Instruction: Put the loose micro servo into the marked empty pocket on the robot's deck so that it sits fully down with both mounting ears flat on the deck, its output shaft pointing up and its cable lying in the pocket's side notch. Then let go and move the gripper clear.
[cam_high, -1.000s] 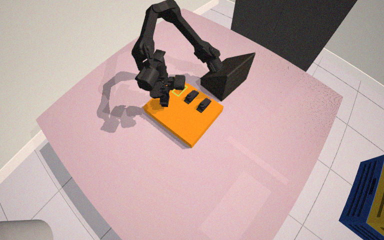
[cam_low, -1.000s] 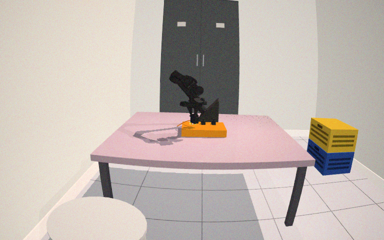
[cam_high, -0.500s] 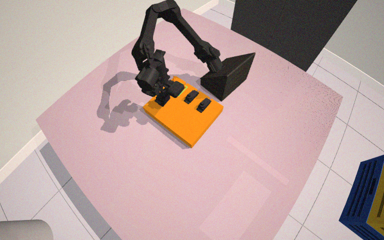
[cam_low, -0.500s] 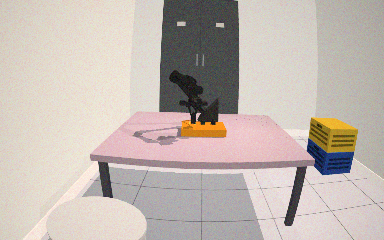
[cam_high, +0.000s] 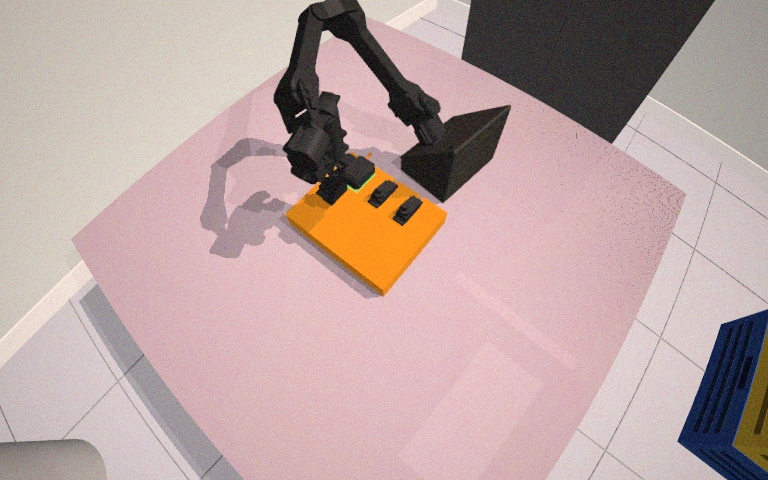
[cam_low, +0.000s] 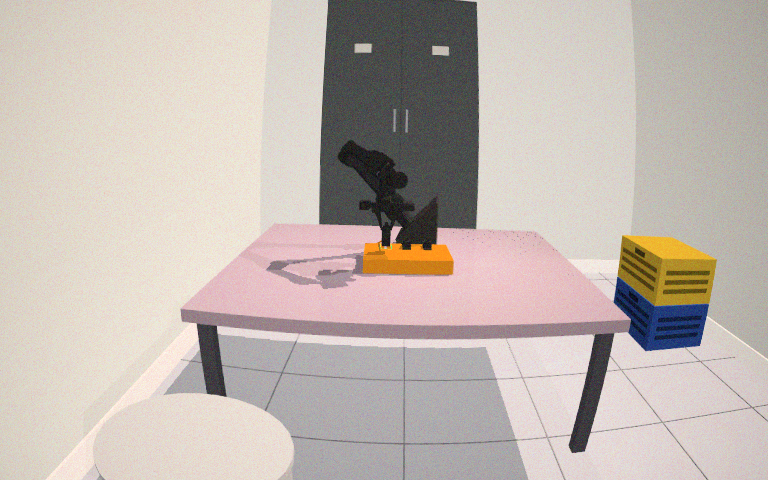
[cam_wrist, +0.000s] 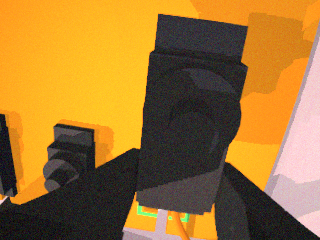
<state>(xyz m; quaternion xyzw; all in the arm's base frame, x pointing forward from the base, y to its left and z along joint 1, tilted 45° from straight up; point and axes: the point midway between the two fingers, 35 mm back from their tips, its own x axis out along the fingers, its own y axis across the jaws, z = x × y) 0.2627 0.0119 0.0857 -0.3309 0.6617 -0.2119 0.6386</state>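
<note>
The orange deck is 10 cm below my gripper tip, 8 cm to the left of it and 3 cm ahead of it.
</note>
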